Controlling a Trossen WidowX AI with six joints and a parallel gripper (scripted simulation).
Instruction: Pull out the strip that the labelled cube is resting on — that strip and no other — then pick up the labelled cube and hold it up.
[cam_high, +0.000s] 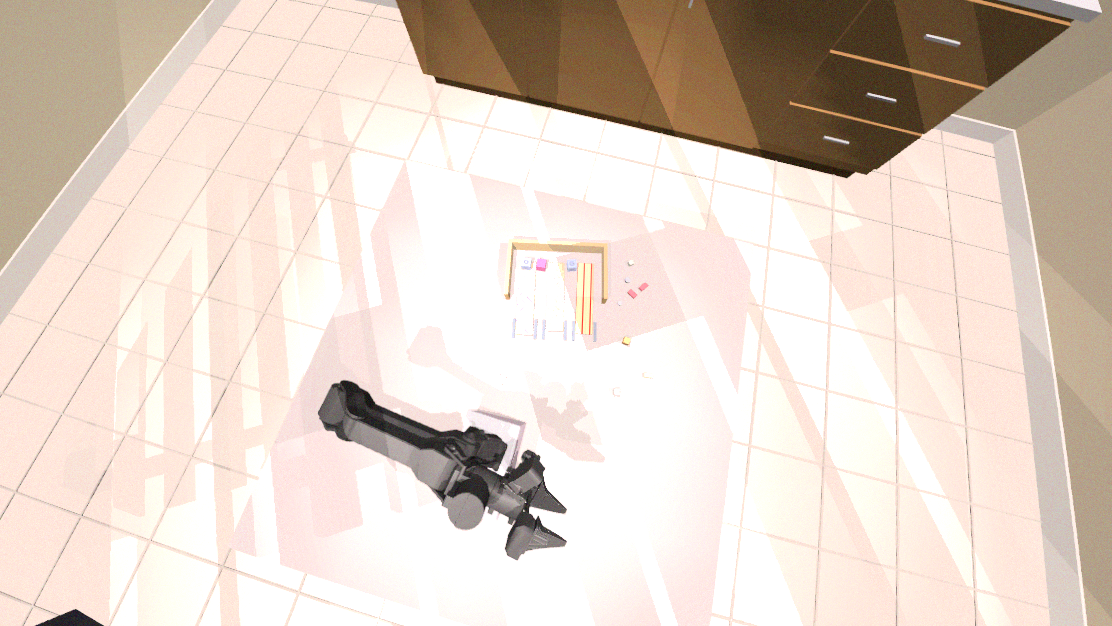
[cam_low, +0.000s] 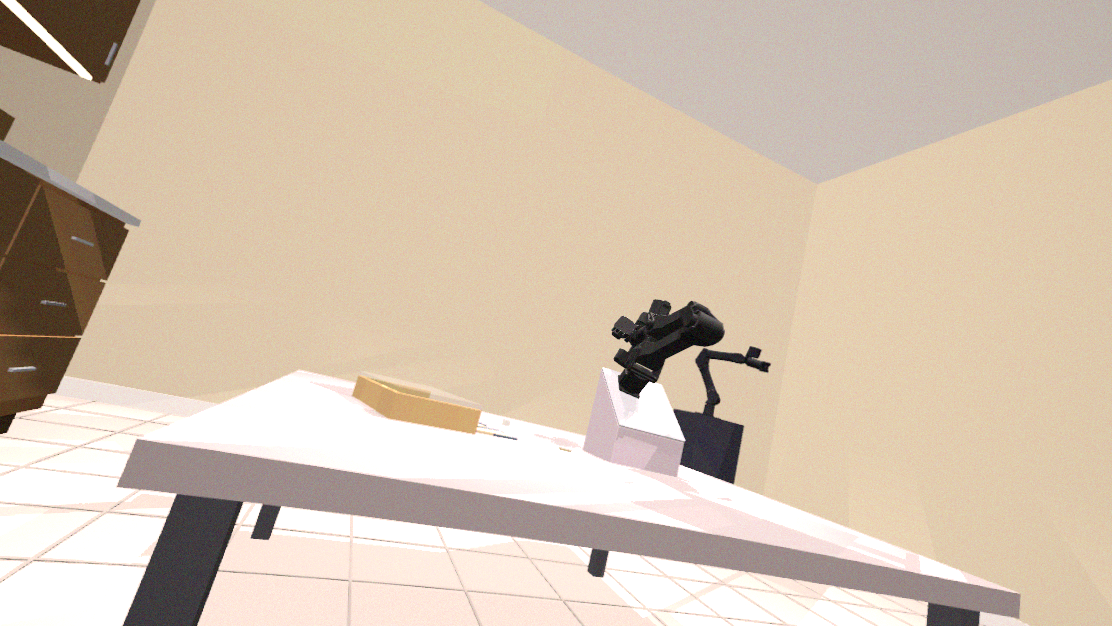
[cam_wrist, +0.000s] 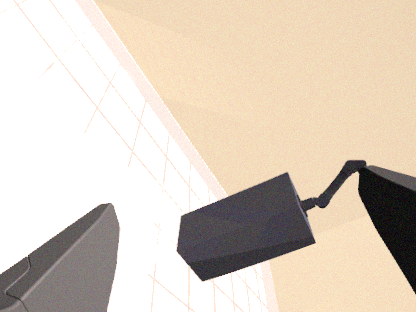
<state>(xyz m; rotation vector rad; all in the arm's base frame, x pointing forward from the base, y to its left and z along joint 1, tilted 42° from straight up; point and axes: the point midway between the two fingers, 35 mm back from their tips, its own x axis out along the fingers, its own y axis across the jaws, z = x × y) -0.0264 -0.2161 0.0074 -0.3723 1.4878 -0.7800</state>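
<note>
The pale strip lies 53 cm ahead of my gripper tip, 34 cm below it and 22 cm to the left of it.
</note>
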